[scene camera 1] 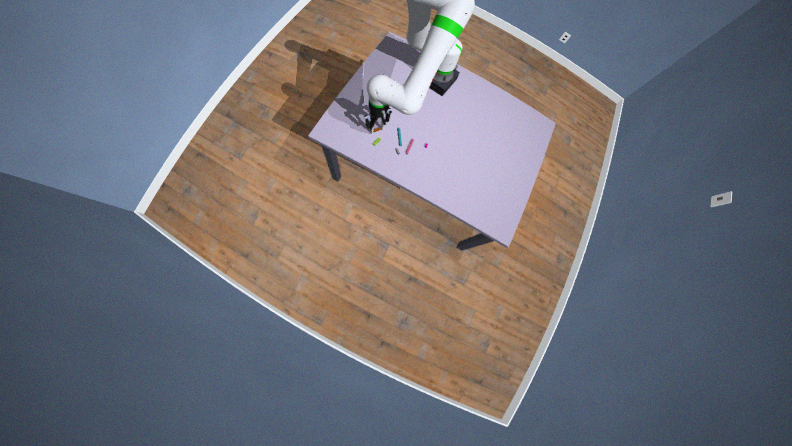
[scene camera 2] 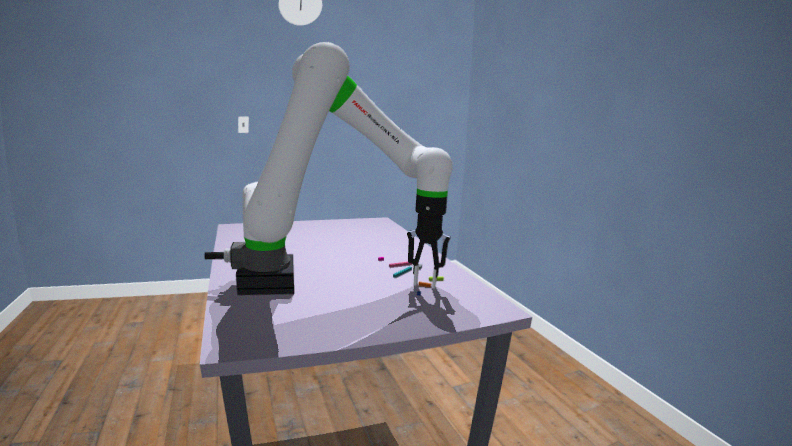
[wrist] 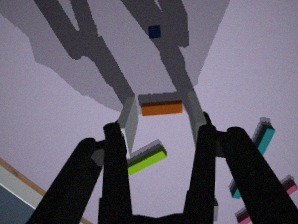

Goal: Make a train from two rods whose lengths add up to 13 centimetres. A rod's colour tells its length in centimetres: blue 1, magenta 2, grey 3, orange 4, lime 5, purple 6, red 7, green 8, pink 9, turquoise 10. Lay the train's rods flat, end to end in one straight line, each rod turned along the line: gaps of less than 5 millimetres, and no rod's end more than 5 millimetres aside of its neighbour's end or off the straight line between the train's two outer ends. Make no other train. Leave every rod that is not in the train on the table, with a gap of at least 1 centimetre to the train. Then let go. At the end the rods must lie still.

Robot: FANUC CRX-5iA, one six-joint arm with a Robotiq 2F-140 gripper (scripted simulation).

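The gripper (scene camera 2: 424, 285). In the wrist view too, the gripper (wrist: 162, 106).
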